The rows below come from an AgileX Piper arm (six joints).
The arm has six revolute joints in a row. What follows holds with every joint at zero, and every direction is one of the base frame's. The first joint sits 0.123 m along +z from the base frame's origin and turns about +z. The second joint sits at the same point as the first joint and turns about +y. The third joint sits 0.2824 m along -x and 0.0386 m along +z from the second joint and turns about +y. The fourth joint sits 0.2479 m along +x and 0.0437 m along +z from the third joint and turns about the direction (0.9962, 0, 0.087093). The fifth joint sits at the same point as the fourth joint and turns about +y. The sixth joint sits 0.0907 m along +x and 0.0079 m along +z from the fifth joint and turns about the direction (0.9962, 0, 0.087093). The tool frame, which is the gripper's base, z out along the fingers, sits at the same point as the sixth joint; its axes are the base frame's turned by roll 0, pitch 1.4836 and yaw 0 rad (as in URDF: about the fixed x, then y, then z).
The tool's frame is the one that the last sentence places.
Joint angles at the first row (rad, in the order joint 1, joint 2, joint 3, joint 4, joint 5, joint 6):
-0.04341, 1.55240, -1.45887, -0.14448, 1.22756, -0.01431
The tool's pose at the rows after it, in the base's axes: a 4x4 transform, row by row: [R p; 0 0 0 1], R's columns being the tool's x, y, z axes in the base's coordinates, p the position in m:
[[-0.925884 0.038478 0.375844 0.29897], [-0.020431 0.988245 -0.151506 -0.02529], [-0.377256 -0.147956 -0.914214 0.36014], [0 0 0 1]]
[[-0.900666 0.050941 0.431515 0.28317], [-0.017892 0.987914 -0.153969 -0.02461], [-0.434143 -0.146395 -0.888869 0.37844], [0 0 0 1]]
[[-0.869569 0.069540 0.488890 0.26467], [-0.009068 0.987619 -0.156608 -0.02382], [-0.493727 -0.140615 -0.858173 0.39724], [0 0 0 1]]
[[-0.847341 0.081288 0.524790 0.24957], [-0.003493 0.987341 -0.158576 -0.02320], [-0.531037 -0.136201 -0.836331 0.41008], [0 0 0 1]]
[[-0.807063 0.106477 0.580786 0.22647], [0.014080 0.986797 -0.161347 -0.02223], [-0.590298 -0.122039 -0.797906 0.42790], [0 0 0 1]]
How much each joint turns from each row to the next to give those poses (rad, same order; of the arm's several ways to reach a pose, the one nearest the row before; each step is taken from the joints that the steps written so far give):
0.00002, -0.06176, 0.00001, 0.00087, 0.00604, 0.00094
-0.00001, -0.06371, 0.00094, 0.00000, 0.00098, 0.00353
0.00000, -0.06894, 0.00004, 0.00000, 0.00312, 0.00985
0.00001, -0.05137, 0.00000, 0.00000, 0.00884, 0.00540
-0.00001, -0.07616, -0.00003, 0.00000, 0.00751, 0.01845

